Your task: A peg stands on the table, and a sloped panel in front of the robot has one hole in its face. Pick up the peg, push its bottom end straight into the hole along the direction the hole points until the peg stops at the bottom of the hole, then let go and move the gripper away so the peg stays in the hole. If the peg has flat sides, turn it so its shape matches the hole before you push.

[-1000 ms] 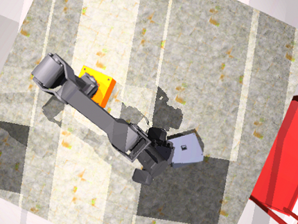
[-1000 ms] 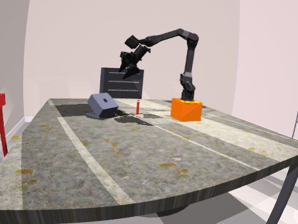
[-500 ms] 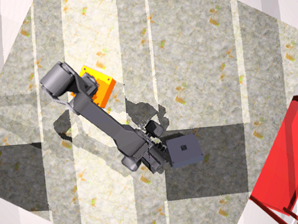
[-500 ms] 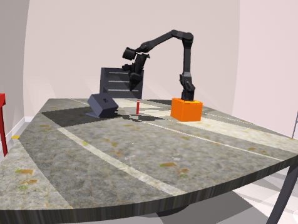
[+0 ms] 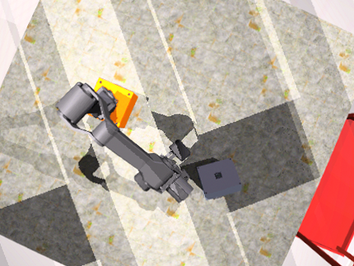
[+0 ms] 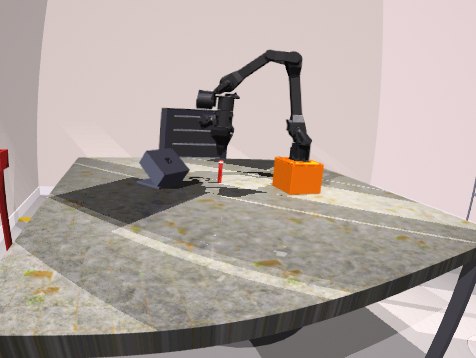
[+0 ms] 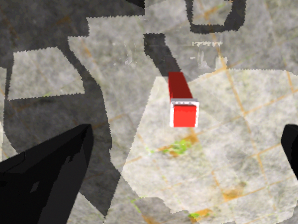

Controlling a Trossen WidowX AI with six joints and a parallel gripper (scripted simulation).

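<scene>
My gripper tip is now 4 cm above the red square peg. From my gripper tip the other things lie so: panel 20 cm ahead, 4 cm to the left, 4 cm below.
</scene>
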